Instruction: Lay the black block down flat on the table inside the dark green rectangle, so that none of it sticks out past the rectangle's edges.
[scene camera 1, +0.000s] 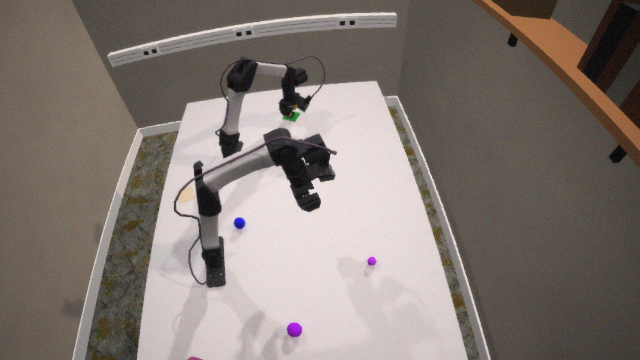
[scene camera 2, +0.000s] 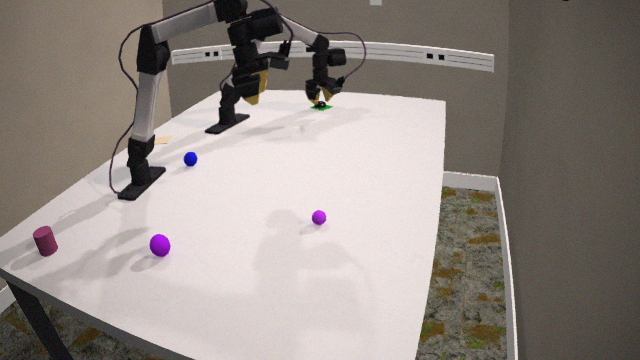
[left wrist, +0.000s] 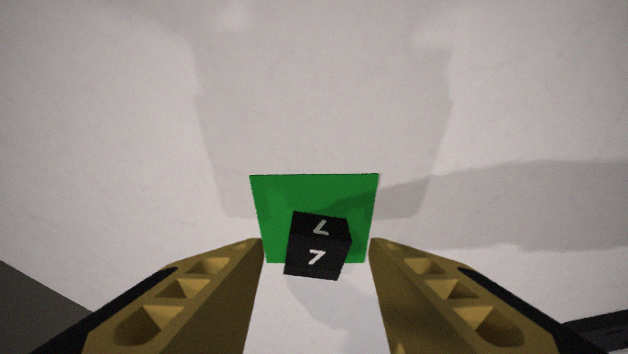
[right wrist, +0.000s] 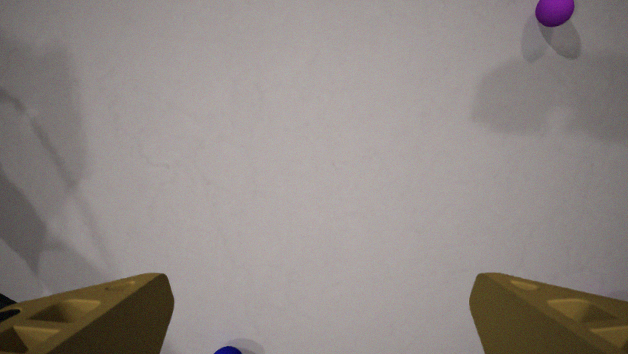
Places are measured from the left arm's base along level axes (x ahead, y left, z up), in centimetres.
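Pixels of known places: left gripper, fingertip midpoint: (scene camera 1: 291, 113) (scene camera 2: 321, 103) (left wrist: 316, 246); right gripper, fingertip midpoint: (scene camera 1: 307, 194) (scene camera 2: 258, 98) (right wrist: 321, 290); left arm's base, link origin: (scene camera 2: 228, 124); right arm's base, link origin: (scene camera 1: 215, 261) (scene camera 2: 142, 183).
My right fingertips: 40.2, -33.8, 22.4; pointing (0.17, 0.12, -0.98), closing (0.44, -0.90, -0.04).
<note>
Ahead of a thing's pixels: the offset from my right fingertips to its top centre, as dx, dy, dz. "spot": to the spot under its first point.
The black block @[-17.1, +63.1, -20.5] (scene camera 2: 321, 104) (left wrist: 300, 255) is between the left fingers with a gap on each side, turned slightly. In the left wrist view it overlaps the green rectangle @[spot: -14.2, +61.7, -22.2] (scene camera 1: 295, 117) (scene camera 2: 328, 107) (left wrist: 275, 197), and its lower end shows past the rectangle's lower edge against the white table. Whether the block rests flat on the table is hard to tell. My left gripper (scene camera 2: 321, 99) (left wrist: 316, 246) is open around the block, low over the rectangle. My right gripper (scene camera 1: 310, 206) (scene camera 2: 254, 100) (right wrist: 321, 290) is open and empty, high above the table.
A blue ball @[-27.5, -0.3, -18.1] (scene camera 1: 239, 223) (scene camera 2: 190, 159) (right wrist: 228, 350), a small purple ball @[+21.8, -12.3, -19.3] (scene camera 1: 371, 261) (scene camera 2: 318, 217) (right wrist: 554, 10) and a larger purple ball @[-2.0, -38.3, -17.6] (scene camera 1: 294, 329) (scene camera 2: 160, 245) lie on the table. A maroon cylinder @[-31.8, -55.1, -16.9] (scene camera 2: 45, 241) stands at the left corner. A tan patch @[spot: -55.9, +12.1, -22.3] (scene camera 1: 186, 195) (scene camera 2: 163, 140) lies near the table's left edge.
</note>
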